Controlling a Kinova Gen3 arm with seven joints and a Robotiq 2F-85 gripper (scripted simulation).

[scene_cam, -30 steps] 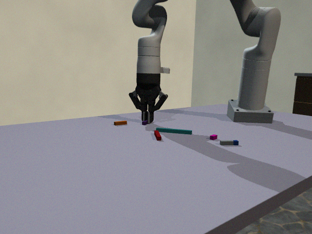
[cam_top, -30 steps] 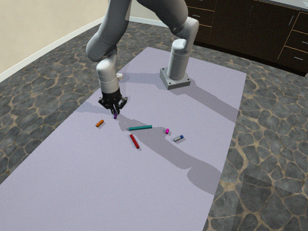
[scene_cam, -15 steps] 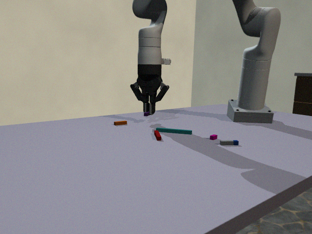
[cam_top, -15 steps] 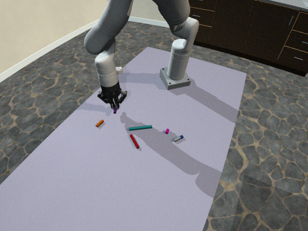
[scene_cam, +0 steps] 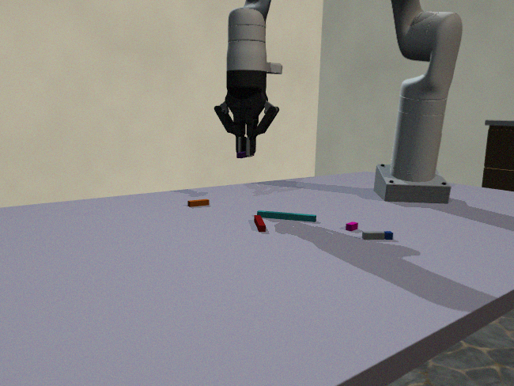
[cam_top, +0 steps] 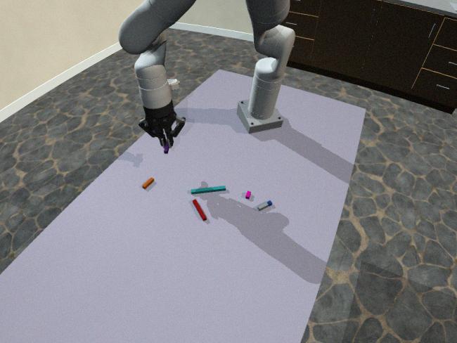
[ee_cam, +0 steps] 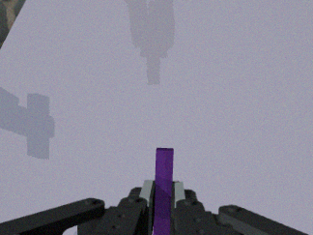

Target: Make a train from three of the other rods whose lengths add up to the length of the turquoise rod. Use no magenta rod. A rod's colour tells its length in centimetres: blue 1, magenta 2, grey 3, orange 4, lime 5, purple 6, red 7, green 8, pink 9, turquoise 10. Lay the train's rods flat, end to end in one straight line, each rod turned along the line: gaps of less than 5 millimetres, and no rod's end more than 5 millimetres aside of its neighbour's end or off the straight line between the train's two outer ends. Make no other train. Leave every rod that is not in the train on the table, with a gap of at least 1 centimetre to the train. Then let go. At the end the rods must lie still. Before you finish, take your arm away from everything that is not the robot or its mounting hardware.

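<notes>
The grey rod lies 10 mm ahead of my hand, 310 mm to the left of it and 110 mm below it. From my hand the other things lie so: turquoise rod 30 mm ahead, 150 mm to the left, 110 mm below; then orange rod 90 mm ahead, 30 mm to the right, 110 mm below; then purple rod 10 mm below.
</notes>
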